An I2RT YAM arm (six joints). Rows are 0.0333 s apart.
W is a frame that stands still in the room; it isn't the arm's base.
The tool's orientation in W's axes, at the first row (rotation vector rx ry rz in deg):
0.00 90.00 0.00
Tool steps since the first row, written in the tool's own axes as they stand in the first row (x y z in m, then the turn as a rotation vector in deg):
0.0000 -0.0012 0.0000 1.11 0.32 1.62
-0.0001 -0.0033 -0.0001 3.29 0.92 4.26
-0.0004 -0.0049 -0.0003 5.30 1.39 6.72
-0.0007 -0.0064 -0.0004 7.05 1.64 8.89
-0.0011 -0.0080 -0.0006 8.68 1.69 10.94
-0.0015 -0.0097 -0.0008 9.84 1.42 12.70
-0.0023 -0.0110 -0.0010 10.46 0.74 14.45
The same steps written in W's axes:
0.0000 -0.0012 0.0000 1.62 0.32 -1.11
-0.0001 -0.0033 0.0001 4.26 0.92 -3.29
-0.0003 -0.0049 0.0004 6.72 1.39 -5.30
-0.0004 -0.0064 0.0007 8.89 1.64 -7.05
-0.0006 -0.0080 0.0011 10.94 1.69 -8.68
-0.0008 -0.0097 0.0015 12.70 1.42 -9.84
-0.0010 -0.0110 0.0023 14.45 0.74 -10.46

